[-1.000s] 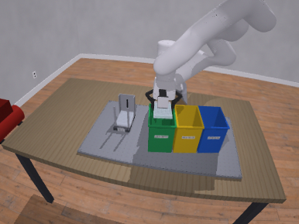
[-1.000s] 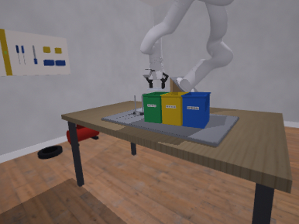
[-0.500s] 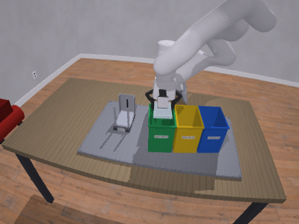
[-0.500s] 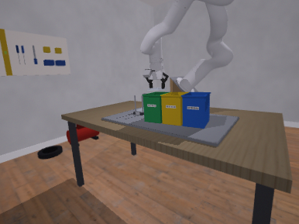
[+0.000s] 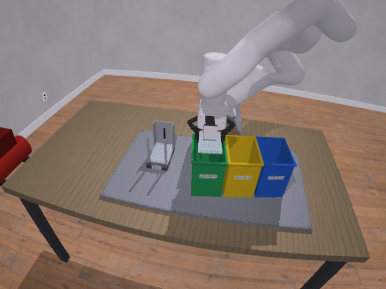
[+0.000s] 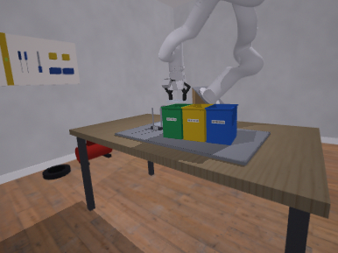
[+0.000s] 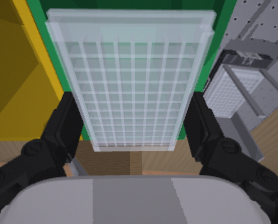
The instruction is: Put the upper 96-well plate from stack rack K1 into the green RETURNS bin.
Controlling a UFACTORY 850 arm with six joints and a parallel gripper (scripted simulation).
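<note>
My gripper is now 13 cm above the green bin. The rest, counted from my hand: 96-well plate 1 cm below; then yellow bin 1 cm behind, 13 cm to the left, 13 cm below; then blue bin 1 cm behind, 26 cm to the left, 13 cm below.
</note>
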